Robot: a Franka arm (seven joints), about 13 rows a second.
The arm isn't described. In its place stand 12 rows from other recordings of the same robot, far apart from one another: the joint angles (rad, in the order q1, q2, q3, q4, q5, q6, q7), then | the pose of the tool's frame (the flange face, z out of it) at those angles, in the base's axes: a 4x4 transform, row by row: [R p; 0 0 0 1], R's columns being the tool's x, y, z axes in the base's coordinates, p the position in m.
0.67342, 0.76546, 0.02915, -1.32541, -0.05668, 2.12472, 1.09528 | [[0.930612 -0.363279 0.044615 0.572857], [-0.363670 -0.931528 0.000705 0.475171], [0.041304 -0.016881 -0.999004 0.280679], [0 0 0 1]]
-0.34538, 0.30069, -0.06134, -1.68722, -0.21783, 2.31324, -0.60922 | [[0.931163 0.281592 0.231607 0.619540], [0.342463 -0.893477 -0.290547 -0.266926], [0.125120 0.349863 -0.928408 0.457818], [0 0 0 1]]
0.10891, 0.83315, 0.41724, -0.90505, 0.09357, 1.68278, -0.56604 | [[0.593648 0.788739 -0.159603 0.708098], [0.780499 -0.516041 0.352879 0.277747], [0.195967 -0.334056 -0.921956 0.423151], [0 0 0 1]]
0.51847, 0.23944, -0.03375, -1.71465, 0.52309, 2.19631, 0.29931 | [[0.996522 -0.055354 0.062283 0.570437], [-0.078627 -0.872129 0.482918 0.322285], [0.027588 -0.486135 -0.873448 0.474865], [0 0 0 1]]
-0.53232, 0.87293, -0.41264, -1.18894, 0.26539, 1.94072, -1.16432 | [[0.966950 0.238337 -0.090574 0.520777], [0.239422 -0.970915 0.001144 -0.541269], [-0.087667 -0.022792 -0.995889 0.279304], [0 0 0 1]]
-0.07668, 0.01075, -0.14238, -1.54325, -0.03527, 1.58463, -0.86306 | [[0.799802 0.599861 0.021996 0.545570], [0.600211 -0.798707 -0.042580 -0.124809], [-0.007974 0.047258 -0.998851 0.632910], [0 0 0 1]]
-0.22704, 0.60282, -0.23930, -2.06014, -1.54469, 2.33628, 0.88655 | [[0.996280 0.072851 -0.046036 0.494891], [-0.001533 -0.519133 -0.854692 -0.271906], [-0.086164 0.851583 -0.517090 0.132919], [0 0 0 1]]
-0.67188, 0.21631, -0.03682, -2.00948, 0.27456, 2.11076, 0.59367 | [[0.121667 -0.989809 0.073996 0.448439], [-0.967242 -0.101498 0.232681 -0.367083], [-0.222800 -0.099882 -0.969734 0.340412], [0 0 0 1]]
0.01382, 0.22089, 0.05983, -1.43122, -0.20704, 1.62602, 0.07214 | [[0.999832 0.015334 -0.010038 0.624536], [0.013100 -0.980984 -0.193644 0.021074], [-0.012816 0.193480 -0.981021 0.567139], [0 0 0 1]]
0.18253, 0.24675, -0.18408, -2.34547, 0.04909, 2.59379, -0.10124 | [[0.997973 0.063342 0.006184 0.516634], [0.063450 -0.997802 -0.019138 -0.003535], [0.004958 0.019492 -0.999798 0.230200], [0 0 0 1]]
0.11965, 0.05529, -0.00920, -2.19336, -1.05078, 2.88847, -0.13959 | [[0.314311 0.645657 0.695942 0.557687], [0.941573 -0.305493 -0.141827 0.112887], [0.121034 0.699857 -0.703953 0.411198], [0 0 0 1]]
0.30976, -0.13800, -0.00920, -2.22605, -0.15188, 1.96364, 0.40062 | [[0.997012 -0.026699 -0.072482 0.468320], [-0.038558 -0.985117 -0.167506 0.134760], [-0.066931 0.169800 -0.983203 0.422710], [0 0 0 1]]
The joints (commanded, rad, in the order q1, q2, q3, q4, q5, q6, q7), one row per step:
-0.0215 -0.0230 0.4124 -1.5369 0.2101 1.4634 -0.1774
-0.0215 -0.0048 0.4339 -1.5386 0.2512 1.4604 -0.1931
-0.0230 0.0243 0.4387 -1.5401 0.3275 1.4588 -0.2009
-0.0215 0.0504 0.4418 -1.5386 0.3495 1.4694 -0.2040
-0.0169 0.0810 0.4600 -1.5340 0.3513 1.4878 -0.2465
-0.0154 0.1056 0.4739 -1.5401 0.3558 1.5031 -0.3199
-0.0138 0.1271 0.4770 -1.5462 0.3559 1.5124 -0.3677
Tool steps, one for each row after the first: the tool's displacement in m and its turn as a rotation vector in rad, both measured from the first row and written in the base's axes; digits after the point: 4 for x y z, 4 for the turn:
-0.0017 0.0146 -0.0088 0.0383 0.0357 0.0393
0.0025 0.0237 -0.0210 0.1101 0.0953 0.0523
0.0091 0.0281 -0.0313 0.1368 0.1185 0.0560
0.0137 0.0396 -0.0426 0.1568 0.1210 0.1123
0.0173 0.0476 -0.0560 0.1812 0.1231 0.1907
0.0221 0.0500 -0.0689 0.1948 0.1308 0.2359

